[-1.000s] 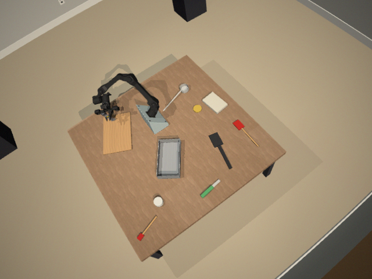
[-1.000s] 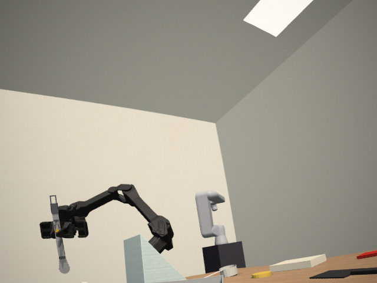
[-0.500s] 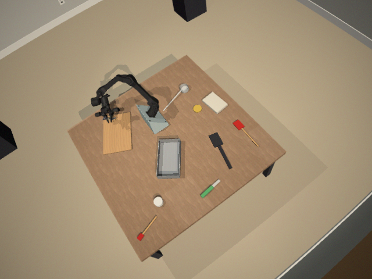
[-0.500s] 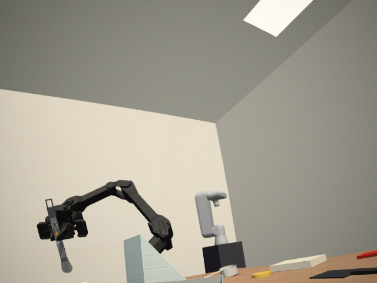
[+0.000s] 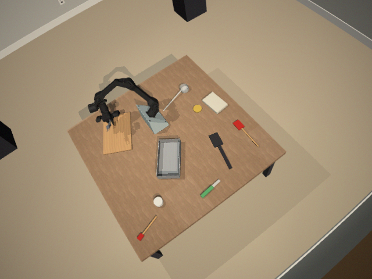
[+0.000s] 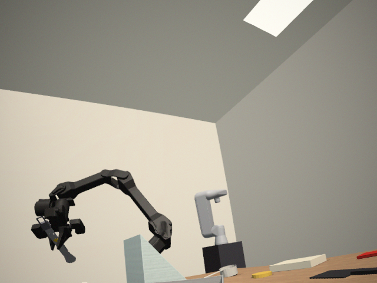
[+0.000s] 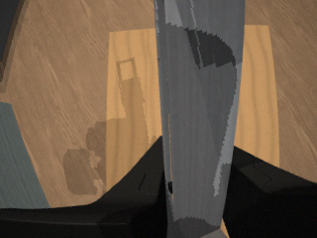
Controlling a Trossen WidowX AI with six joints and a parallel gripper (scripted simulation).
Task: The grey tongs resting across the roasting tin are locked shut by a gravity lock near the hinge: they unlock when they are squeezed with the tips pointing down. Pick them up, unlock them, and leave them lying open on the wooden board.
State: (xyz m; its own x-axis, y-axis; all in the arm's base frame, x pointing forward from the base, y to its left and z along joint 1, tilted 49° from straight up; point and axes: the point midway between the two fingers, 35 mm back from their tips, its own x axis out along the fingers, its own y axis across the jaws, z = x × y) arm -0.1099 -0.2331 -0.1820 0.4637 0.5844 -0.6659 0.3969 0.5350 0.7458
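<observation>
My gripper tip is now 2 cm past the wooden board and 15 cm above it. Round my gripper tip: grey roasting tin (45 cm ahead, 22 cm to the left, 13 cm below); then black spatula (61 cm ahead, 58 cm to the left, 16 cm below); then cream block (25 cm ahead, 80 cm to the left, 15 cm below).
</observation>
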